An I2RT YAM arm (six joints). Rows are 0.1 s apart.
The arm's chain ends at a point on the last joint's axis. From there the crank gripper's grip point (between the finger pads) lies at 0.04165 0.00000 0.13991 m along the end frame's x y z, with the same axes.
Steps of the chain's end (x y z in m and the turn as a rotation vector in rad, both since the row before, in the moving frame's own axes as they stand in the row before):
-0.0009, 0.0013, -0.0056, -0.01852, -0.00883, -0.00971
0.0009, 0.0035, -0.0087, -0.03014, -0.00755, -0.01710
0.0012, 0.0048, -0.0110, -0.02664, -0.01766, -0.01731
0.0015, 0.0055, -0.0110, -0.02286, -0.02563, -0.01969
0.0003, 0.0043, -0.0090, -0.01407, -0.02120, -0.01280
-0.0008, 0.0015, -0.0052, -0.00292, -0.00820, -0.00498
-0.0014, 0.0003, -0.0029, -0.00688, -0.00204, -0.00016
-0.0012, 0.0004, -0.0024, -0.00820, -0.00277, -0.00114
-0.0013, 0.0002, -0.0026, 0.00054, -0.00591, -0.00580
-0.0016, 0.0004, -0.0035, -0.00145, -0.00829, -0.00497
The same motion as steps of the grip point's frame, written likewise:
-0.0021, 0.0035, -0.0053, -0.01852, -0.00883, -0.00971
-0.0001, 0.0070, -0.0084, -0.03014, -0.00755, -0.01710
-0.0013, 0.0078, -0.0103, -0.02664, -0.01766, -0.01731
-0.0021, 0.0079, -0.0100, -0.02286, -0.02563, -0.01969
-0.0027, 0.0058, -0.0082, -0.01407, -0.02120, -0.01280
-0.0019, 0.0017, -0.0049, -0.00292, -0.00820, -0.00498
-0.0017, 0.0013, -0.0028, -0.00688, -0.00204, -0.00016
-0.0016, 0.0015, -0.0023, -0.00820, -0.00277, -0.00114
-0.0021, -0.0001, -0.0024, 0.00054, -0.00591, -0.00580
-0.0028, 0.0004, -0.0032, -0.00145, -0.00829, -0.00497

